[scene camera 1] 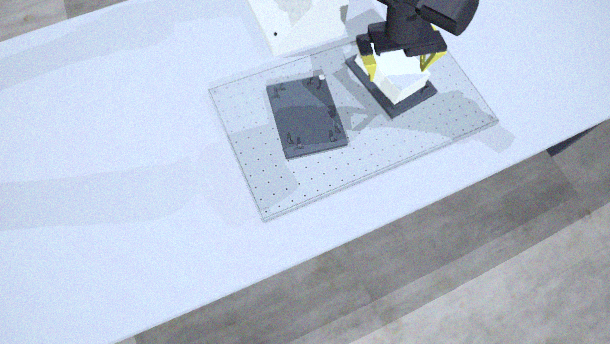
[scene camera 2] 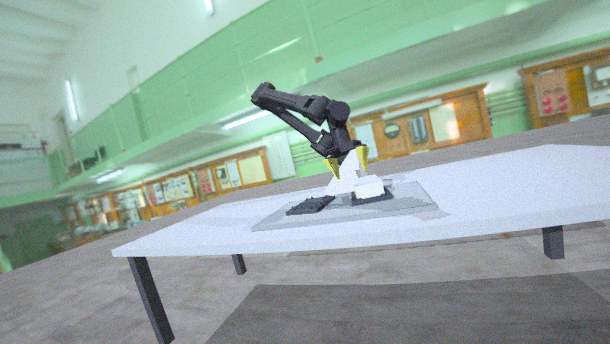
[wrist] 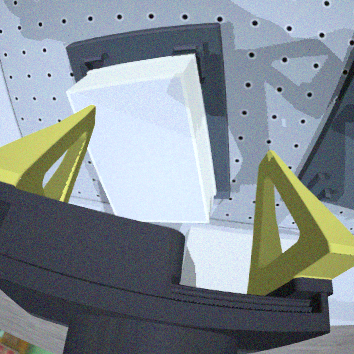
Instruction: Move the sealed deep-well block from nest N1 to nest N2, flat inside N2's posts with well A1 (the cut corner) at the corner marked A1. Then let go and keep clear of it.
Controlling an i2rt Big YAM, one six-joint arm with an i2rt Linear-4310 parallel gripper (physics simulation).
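Frame: origin at the arm's base, x left, y back, z up, level; millimetres.
Seen in the pictures: gripper, between the fingertips: (scene camera 1: 396, 74) (scene camera 2: 351, 175) (wrist: 181, 134); arm's base, origin of its link: (scene camera 2: 348, 160).
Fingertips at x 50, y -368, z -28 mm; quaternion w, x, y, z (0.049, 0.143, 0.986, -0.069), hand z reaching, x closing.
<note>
Pixels of each thing's top centre, then the offset from my fingertips to it. "spot": a spot on its surface instead. Level surfaces: height alone.
- white deep-well block, centre of its top: (wrist: 140, 165) (scene camera 1: 395, 59) (scene camera 2: 365, 179) dx +36, dy +47, dz -27 mm
- dark nest N1, a spot on its surface: (wrist: 217, 125) spot: dx -15, dy +38, dz -74 mm
- dark nest N2, centre of its top: (scene camera 1: 306, 110) (scene camera 2: 310, 200) dx -165, dy +33, dz -64 mm
- small white mark, centre of its top: (scene camera 1: 321, 77) dx -98, dy +98, dz -74 mm
- white table, height of its surface: dz -99 mm
The white deep-well block (scene camera 1: 407, 82) (scene camera 2: 369, 186) (wrist: 145, 150) sits on the dark nest N1 (scene camera 1: 394, 112) (wrist: 217, 125). Its cut corner cannot be made out. My gripper (scene camera 1: 398, 75) (scene camera 2: 351, 174) (wrist: 181, 134) is open and empty, above the block. In the wrist view, the left fingertip overlaps the block's left edge and the right fingertip stands well off its right side. The dark nest N2 (scene camera 1: 306, 117) (scene camera 2: 306, 206) (wrist: 336, 160) holds no block; small posts stand near its corners. A small white mark (scene camera 1: 321, 77) is at its back right corner in scene camera 1; its lettering is unreadable.
Both nests stand on a clear, perforated board (scene camera 1: 240, 160) (scene camera 2: 272, 222) on the white table (scene camera 1: 125, 200) (scene camera 2: 200, 245). A white sloped fixture (scene camera 1: 305, 37) (scene camera 2: 338, 187) (wrist: 220, 255) stands behind the board, close to N1.
</note>
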